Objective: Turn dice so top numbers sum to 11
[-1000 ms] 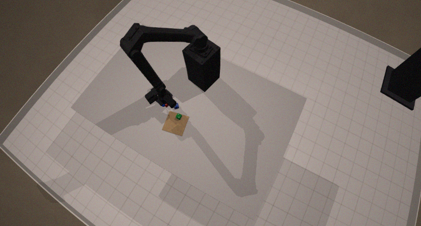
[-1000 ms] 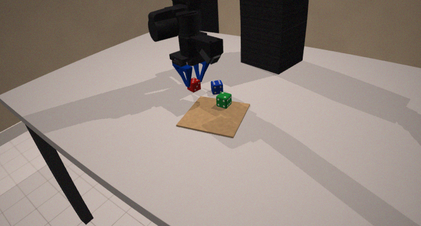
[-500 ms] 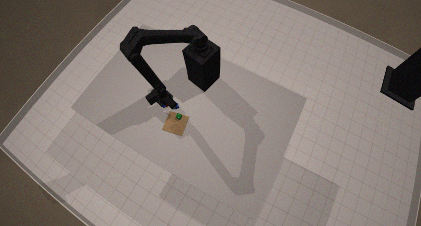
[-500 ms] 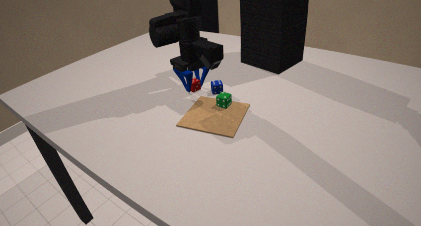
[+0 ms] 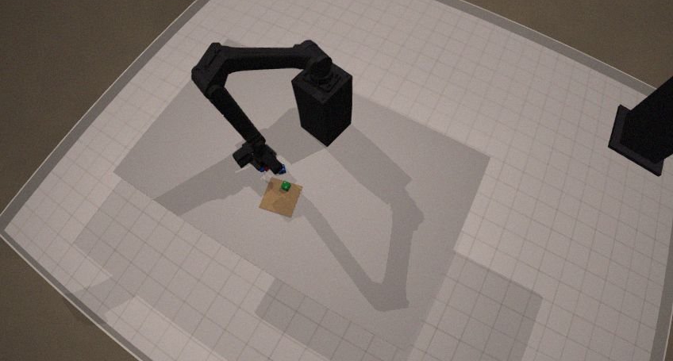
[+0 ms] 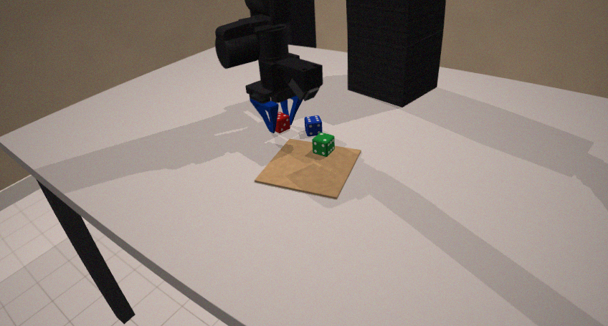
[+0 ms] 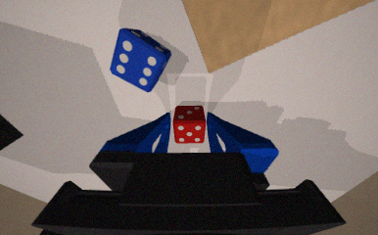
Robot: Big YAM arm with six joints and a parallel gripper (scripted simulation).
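The red die lies right at my hand. The rest, counted from my hand: tan mat 130 mm to the left, 70 mm ahead, 10 mm below; then green die 130 mm to the left, 30 mm ahead, 10 mm above; then blue die 70 mm to the left, 20 mm behind.
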